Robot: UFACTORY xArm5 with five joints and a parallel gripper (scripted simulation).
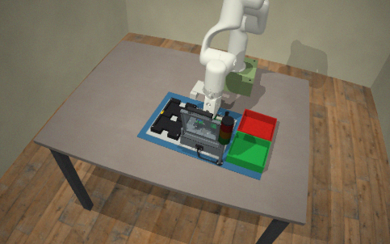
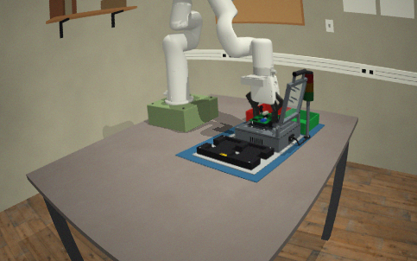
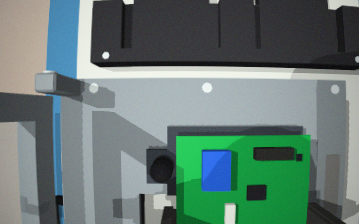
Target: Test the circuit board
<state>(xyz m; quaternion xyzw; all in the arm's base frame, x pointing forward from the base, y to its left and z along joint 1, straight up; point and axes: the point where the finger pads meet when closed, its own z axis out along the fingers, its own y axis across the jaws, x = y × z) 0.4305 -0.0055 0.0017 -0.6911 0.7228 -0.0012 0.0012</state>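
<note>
Right now the green circuit board is right at my hand. The rest, counted from my hand: green bin 200 mm to the left, 70 mm below, 60 mm ahead; then clear lid 130 mm ahead, 90 mm above, 10 mm to the right; then nest 20 mm below, 10 mm to the left, 10 mm ahead.
</note>
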